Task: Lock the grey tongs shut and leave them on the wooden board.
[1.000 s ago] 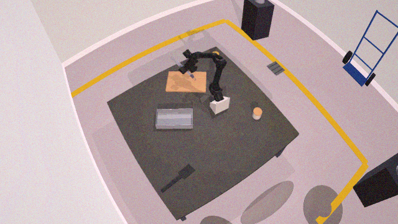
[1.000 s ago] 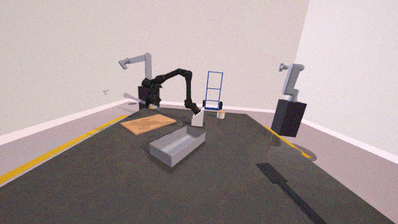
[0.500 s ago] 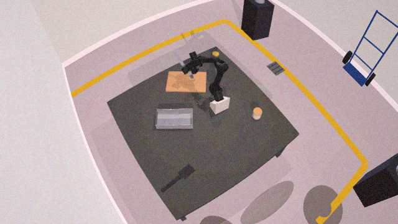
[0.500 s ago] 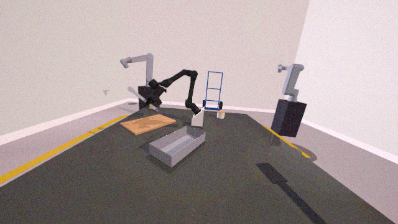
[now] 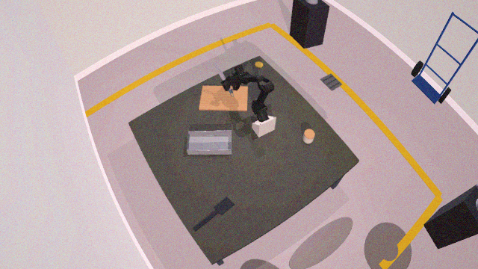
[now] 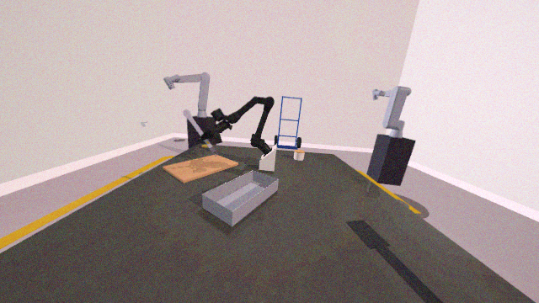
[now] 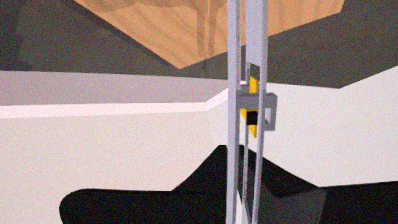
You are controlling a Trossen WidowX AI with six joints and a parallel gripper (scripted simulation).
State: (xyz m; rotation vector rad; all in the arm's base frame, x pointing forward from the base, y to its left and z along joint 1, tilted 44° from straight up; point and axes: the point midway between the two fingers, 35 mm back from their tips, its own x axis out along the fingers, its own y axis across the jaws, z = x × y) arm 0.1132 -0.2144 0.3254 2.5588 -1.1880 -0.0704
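My gripper tip is now 3 cm past the yellow slider, 4 cm to the right of it and 1 cm above it. Also, from my gripper tip: wooden board (2 cm to the left, 15 cm below); orange disc (43 cm behind, 19 cm to the right, 15 cm below); roasting tin (26 cm ahead, 36 cm to the left, 13 cm below).
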